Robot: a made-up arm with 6 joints.
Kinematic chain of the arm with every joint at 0, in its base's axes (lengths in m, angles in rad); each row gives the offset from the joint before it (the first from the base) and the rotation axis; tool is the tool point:
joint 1: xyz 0 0 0.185 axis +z
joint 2: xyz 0 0 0 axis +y
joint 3: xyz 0 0 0.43 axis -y
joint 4: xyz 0 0 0 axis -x
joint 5: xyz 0.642 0 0 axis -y
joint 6: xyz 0 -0.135 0 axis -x
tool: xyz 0 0 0
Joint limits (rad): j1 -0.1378..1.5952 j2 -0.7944..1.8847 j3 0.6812..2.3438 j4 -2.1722..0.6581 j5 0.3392..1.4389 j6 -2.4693..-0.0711
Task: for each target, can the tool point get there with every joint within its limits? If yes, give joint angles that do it. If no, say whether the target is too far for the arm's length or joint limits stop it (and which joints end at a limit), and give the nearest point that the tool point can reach.
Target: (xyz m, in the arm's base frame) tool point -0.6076 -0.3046 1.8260
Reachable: no: too far | nearest point -0.3715 -0.1862 1.1884 | short by 0.690 m
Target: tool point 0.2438 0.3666 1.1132
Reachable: yes | joints 1.2832 0.8175 2.1631 0.2795 1.2007 -2.1748
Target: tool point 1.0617 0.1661 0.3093
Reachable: yes | joints 0.1273 1.5612 1.9479 -1.7945 1.1506 -2.1382
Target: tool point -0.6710 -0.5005 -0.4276
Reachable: no: joint limits stop it (at a limit: joint 2, joint 3, joint 4) | nearest point -0.7655 -0.5710 0.4059 | short by 0.842 m
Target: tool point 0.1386 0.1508 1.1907
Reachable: yes | joints 0.6365 -0.2157 1.0898 -1.8628 1.1129 -0.8458
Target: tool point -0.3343 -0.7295 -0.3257
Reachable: no: joint limits stop it (at a limit: joint 2, joint 3, joint 4) | nearest point -0.3979 -0.8682 0.4059 | short by 0.747 m
